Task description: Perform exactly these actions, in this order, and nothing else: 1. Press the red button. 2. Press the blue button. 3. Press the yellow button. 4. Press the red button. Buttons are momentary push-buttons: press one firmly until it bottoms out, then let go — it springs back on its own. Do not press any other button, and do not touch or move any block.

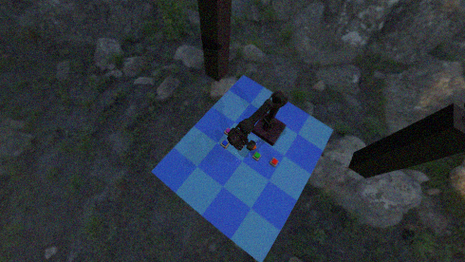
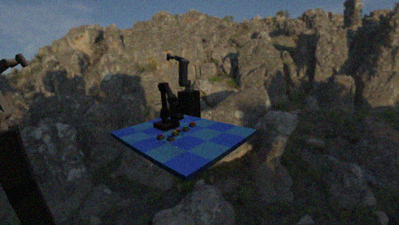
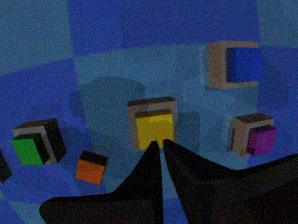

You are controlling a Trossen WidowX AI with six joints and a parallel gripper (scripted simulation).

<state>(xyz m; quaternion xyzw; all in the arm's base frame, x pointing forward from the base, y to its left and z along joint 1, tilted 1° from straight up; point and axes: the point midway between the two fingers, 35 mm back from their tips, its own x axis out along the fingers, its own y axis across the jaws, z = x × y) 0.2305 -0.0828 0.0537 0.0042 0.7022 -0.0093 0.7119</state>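
Right now the yellow button is 30 mm below my gripper tip. Round my gripper tip: magenta button: 40 mm behind, 130 mm to the right, 30 mm below; then blue button: 50 mm ahead, 100 mm to the right, 30 mm below; then orange block: 50 mm behind, 80 mm to the left, 50 mm below.
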